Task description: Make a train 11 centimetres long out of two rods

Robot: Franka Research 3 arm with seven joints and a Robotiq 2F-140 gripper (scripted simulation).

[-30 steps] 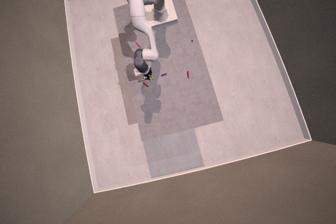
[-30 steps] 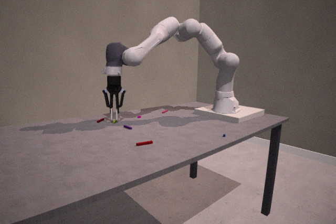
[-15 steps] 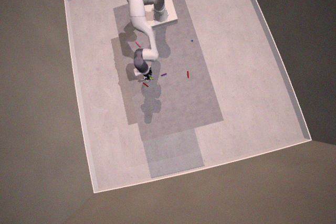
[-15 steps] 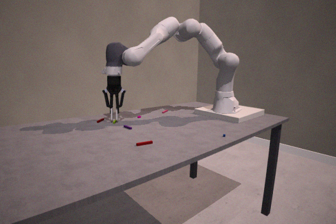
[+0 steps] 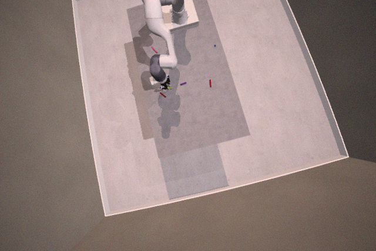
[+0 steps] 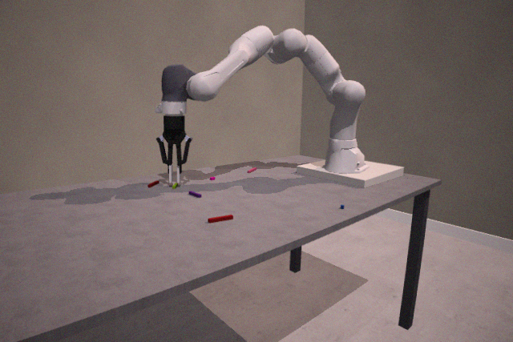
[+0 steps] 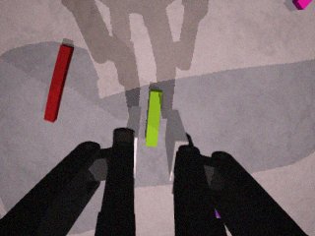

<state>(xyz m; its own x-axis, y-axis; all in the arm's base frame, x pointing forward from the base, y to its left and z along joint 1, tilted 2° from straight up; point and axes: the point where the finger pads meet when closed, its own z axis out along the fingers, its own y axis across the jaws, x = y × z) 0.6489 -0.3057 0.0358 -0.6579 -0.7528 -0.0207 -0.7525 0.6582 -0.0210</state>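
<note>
The lime rod lies 50 mm below my hand. The rest, counted from my hand: red rod (390 mm to the left, 80 mm ahead, 50 mm below); then magenta rod (180 mm behind, 50 mm below, 10 mm to the right); then purple rod (140 mm to the left, 50 mm below).
</note>
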